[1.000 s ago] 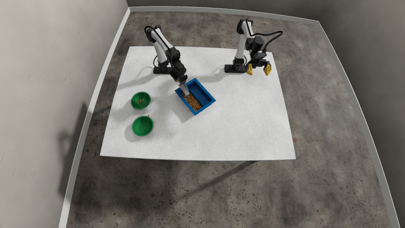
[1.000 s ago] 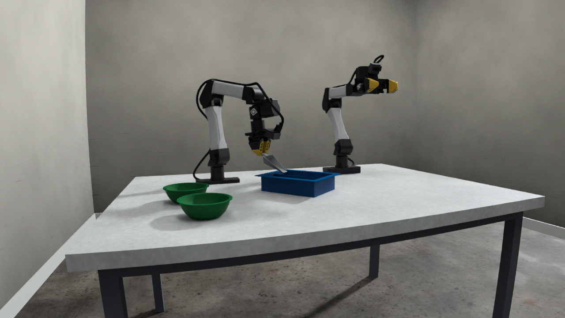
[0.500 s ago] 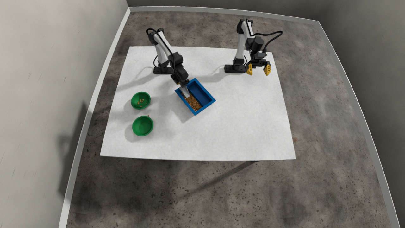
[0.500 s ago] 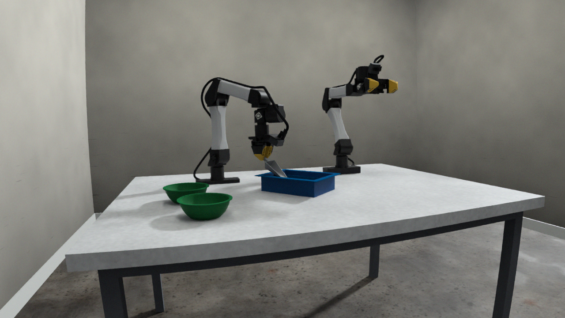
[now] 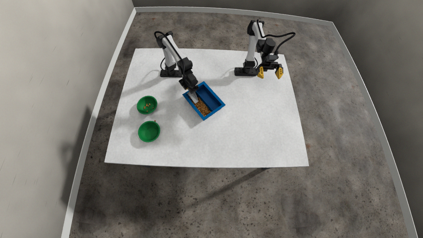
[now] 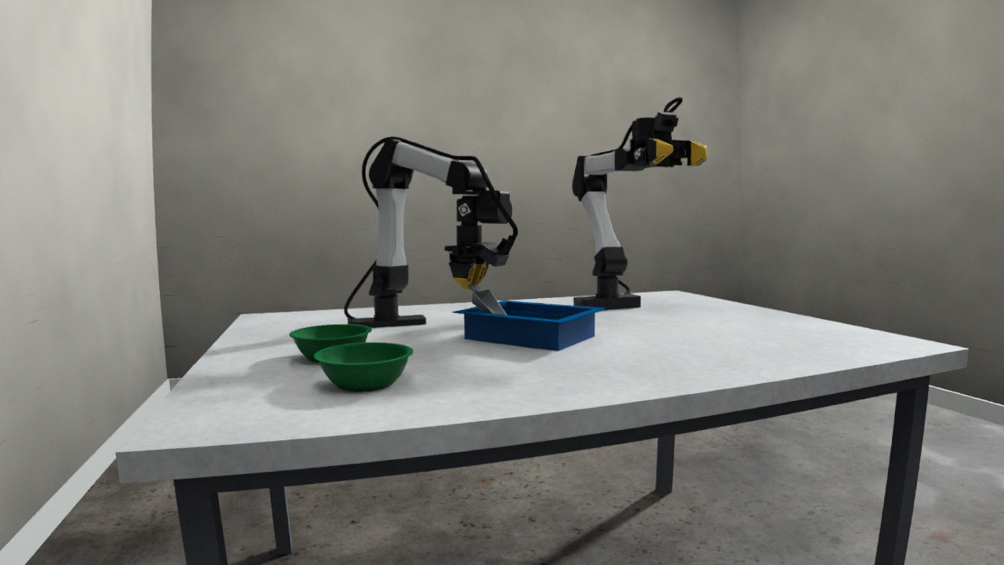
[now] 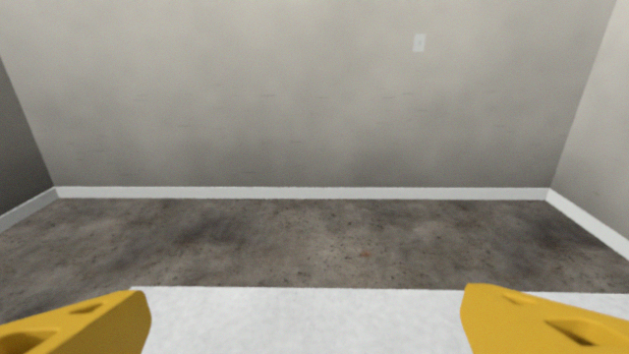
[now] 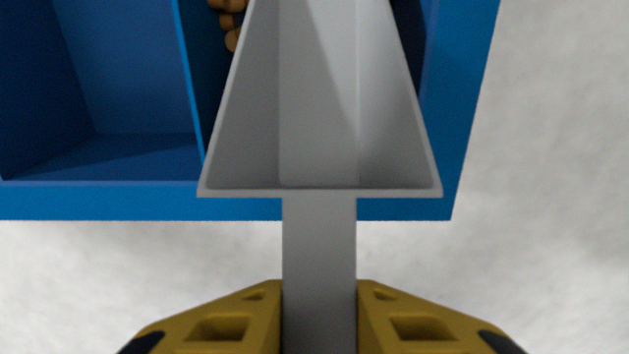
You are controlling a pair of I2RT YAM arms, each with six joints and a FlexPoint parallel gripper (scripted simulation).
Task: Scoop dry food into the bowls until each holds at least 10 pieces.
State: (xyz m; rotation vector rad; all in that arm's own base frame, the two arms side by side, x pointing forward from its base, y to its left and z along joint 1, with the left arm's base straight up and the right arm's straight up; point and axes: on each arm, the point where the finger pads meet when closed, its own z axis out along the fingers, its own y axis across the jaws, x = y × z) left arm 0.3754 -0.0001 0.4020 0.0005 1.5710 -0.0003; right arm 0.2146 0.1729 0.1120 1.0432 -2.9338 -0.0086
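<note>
The blue box lies 80 mm ahead of my right hand, 110 mm to the left of it and 70 mm below it. Also, from my right hand: grey scoop: 30 mm ahead, 20 mm to the left, 30 mm below.
</note>
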